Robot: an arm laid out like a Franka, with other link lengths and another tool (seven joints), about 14 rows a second.
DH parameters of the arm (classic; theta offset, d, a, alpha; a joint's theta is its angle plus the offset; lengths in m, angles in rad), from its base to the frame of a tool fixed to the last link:
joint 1: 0 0.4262 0 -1.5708
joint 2: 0 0 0 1.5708
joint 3: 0 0.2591 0.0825 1.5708
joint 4: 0 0 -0.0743 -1.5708
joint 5: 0 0.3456 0 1.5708
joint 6: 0 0 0.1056 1.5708
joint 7: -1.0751 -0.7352 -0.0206 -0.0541
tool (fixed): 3.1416 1.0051 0 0
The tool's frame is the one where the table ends.
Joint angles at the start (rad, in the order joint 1, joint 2, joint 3, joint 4, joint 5, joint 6, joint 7): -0.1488, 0.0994, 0.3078, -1.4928, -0.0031, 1.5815, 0.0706
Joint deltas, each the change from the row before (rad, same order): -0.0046, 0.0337, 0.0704, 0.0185, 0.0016, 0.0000, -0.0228; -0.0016, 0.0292, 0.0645, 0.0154, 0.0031, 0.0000, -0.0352; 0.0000, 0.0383, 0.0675, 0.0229, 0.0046, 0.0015, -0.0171; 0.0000, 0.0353, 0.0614, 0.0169, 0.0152, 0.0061, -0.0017; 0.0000, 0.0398, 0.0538, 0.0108, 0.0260, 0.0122, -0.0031; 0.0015, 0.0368, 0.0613, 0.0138, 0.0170, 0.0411, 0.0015; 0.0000, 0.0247, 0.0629, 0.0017, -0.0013, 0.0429, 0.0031; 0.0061, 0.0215, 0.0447, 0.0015, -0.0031, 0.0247, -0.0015; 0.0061, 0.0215, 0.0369, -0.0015, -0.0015, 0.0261, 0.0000; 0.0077, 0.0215, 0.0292, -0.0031, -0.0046, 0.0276, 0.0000; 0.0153, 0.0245, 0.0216, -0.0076, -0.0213, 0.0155, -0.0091; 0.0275, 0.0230, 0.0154, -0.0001, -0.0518, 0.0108, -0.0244
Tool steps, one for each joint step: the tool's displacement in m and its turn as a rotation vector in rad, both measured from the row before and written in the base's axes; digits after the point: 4 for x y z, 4 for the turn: 0.0017, 0.0400, -0.0093, 0.0186, 0.0134, 0.0873; -0.0013, 0.0393, -0.0074, 0.0219, 0.0114, 0.0963; -0.0032, 0.0415, -0.0075, 0.0307, 0.0130, 0.0812; -0.0066, 0.0397, -0.0070, 0.0412, 0.0170, 0.0583; -0.0085, 0.0378, -0.0102, 0.0528, 0.0271, 0.0500; -0.0041, 0.0425, -0.0006, 0.0626, -0.0056, 0.0456; -0.0068, 0.0375, 0.0020, 0.0440, -0.0156, 0.0447; -0.0092, 0.0288, -0.0001, 0.0298, -0.0041, 0.0421; -0.0085, 0.0247, -0.0015, 0.0288, -0.0004, 0.0327; -0.0069, 0.0210, -0.0027, 0.0246, -0.0013, 0.0266; -0.0093, 0.0172, -0.0097, 0.0020, 0.0004, 0.0426; -0.0069, 0.0159, -0.0078, -0.0173, -0.0289, 0.0666
